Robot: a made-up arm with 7 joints.
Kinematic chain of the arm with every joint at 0, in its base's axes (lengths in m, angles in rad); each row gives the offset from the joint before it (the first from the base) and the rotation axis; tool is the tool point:
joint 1: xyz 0 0 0.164 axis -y
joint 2: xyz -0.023 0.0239 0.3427 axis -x
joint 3: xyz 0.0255 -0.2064 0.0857 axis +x
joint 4: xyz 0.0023 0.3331 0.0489 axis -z
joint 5: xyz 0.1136 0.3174 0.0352 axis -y
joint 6: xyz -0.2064 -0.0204 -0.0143 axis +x
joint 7: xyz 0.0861 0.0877 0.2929 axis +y
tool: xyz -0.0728 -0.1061 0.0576
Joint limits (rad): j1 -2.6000..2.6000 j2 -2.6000..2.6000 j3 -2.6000..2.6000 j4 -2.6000..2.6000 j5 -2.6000..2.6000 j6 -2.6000..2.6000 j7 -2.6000..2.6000
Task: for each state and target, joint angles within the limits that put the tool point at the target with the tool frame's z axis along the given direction. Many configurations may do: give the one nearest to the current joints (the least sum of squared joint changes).
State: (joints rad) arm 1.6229 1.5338 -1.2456 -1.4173 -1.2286 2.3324 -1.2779
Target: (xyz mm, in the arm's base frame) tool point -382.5 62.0 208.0 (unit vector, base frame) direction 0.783 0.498 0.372
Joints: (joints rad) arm 1.3097 1.8775 -1.3579 -2.0459 -1.0336 2.5106 -1.1439
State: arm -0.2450 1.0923 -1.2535 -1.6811 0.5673 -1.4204 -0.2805
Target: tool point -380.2 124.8 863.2 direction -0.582 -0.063 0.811
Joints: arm -0.2393 0.9079 -0.2072 -1.8992 0.0830 -1.2974 -0.3195
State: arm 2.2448 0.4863 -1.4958 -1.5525 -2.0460 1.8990 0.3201
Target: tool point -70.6 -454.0 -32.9 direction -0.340 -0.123 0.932
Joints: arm 2.4637 1.0987 -2.0622 -1.9573 -2.4743 2.1461 -0.1501
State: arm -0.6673 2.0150 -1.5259 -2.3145 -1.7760 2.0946 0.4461
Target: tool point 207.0 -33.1 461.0 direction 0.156 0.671 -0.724
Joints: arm -0.8119 2.3021 -1.7655 -1.7572 -1.5757 2.6000 0.3143
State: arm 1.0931 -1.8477 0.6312 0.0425 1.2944 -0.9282 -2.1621
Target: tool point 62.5 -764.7 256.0 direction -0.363 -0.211 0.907
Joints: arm 0.6096 -2.1261 1.2467 0.0614 1.7952 -1.1807 -1.5697
